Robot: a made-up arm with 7 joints. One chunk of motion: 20 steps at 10 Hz.
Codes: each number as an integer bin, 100 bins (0 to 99) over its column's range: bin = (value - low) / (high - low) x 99, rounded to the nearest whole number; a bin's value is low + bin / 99 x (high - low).
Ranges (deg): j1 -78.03..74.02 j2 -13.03..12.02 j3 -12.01..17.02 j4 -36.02..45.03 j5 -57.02..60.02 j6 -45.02..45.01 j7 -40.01..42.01
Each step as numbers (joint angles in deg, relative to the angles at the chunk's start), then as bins.
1 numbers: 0.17 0.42 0.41 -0.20 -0.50 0.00 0.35
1 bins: 51 53 42 44 48 50 49
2 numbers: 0.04 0.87 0.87 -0.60 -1.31 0.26 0.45
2 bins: 51 55 44 43 47 50 49
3 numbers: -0.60 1.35 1.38 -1.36 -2.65 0.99 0.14
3 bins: 50 57 46 42 46 51 48
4 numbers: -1.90 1.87 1.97 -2.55 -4.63 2.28 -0.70
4 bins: 50 59 48 41 44 52 47
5 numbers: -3.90 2.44 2.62 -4.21 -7.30 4.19 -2.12
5 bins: 48 61 50 39 42 54 46
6 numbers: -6.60 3.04 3.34 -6.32 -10.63 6.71 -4.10
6 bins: 47 64 52 36 39 57 43
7 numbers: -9.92 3.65 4.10 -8.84 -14.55 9.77 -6.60
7 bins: 44 66 55 33 36 60 40
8 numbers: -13.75 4.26 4.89 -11.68 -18.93 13.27 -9.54
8 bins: 42 68 58 30 32 64 37
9 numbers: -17.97 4.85 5.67 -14.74 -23.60 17.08 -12.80
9 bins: 39 71 60 26 28 68 33
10 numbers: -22.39 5.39 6.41 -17.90 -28.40 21.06 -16.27
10 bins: 36 73 63 22 24 73 29
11 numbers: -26.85 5.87 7.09 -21.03 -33.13 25.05 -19.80
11 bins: 33 75 65 18 20 77 24
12 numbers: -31.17 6.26 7.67 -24.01 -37.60 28.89 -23.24
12 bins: 31 76 67 15 16 81 20
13 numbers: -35.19 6.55 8.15 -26.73 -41.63 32.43 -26.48
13 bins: 28 77 69 11 13 85 16
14 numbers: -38.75 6.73 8.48 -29.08 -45.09 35.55 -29.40
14 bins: 26 78 70 8 10 89 13
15 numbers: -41.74 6.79 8.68 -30.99 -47.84 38.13 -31.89
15 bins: 24 78 71 6 8 91 10
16 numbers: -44.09 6.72 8.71 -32.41 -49.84 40.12 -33.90
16 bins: 22 78 71 4 6 94 7
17 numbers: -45.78 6.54 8.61 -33.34 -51.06 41.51 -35.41
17 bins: 21 77 70 3 5 95 6
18 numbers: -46.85 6.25 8.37 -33.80 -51.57 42.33 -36.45
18 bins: 20 76 70 3 5 96 4
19 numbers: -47.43 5.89 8.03 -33.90 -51.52 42.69 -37.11
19 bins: 20 75 68 3 5 96 4
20 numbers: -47.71 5.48 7.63 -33.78 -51.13 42.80 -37.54
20 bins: 20 73 67 3 5 97 3
